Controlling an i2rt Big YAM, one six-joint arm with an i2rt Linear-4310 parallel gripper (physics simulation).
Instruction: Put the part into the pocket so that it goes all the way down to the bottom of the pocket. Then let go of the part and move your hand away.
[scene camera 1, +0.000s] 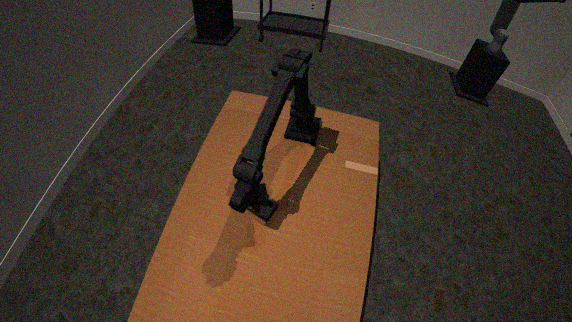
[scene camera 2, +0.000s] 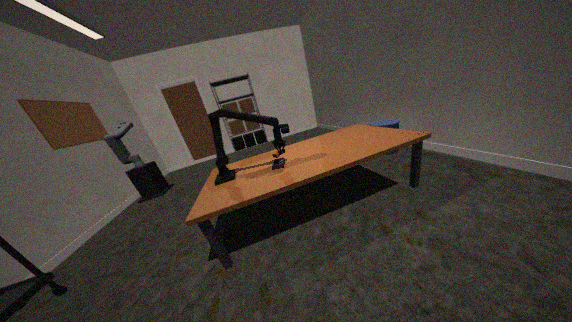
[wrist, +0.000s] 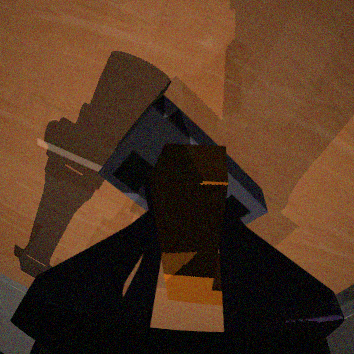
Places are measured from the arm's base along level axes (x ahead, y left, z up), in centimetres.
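Where they show: gripper, fingertip midpoint: (scene camera 1: 255, 204) (scene camera 2: 280, 152) (wrist: 191, 211); arm's base at its link origin: (scene camera 1: 303, 126) (scene camera 2: 225, 175).
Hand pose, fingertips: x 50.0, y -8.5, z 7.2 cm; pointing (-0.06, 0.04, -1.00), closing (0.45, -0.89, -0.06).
Note:
Things, the pixels of their top centre, and the offset from my fingertips. Level surfaces: height alone.
- part at its top centre: (wrist: 215, 265) (scene camera 2: 279, 151) dx -1.1, dy -2.2, dz +2.1 cm
- pocket block at its top centre: (wrist: 181, 193) (scene camera 1: 258, 201) (scene camera 2: 278, 161) dx -4.2, dy -0.2, dz -6.4 cm
- wooden table at its surface level: dz -10.0 cm
The part (scene camera 2: 276, 155) (wrist: 189, 197) is an orange block, mostly in dark shadow in the wrist view. My gripper (scene camera 2: 279, 150) (wrist: 191, 211) is shut on it and points down. The pocket block (scene camera 1: 265, 209) (scene camera 2: 279, 164) (wrist: 159, 128) is dark blue-grey and lies on the table, turned diagonally in the wrist view. The part appears a little above the block and covers some of its near side in the wrist view. The pocket's opening is partly hidden by the part and the fingers. In scene camera 1 the arm hides the part and the fingertips.
The wooden table (scene camera 1: 310, 270) (scene camera 2: 345, 145) bears the arm's base (scene camera 1: 302, 131) (scene camera 2: 225, 175). Arm shadows fall across the table and around the block. A pale strip (scene camera 1: 361, 167) shows near one table edge. A shelf unit and another robot on a pedestal stand away from the table.

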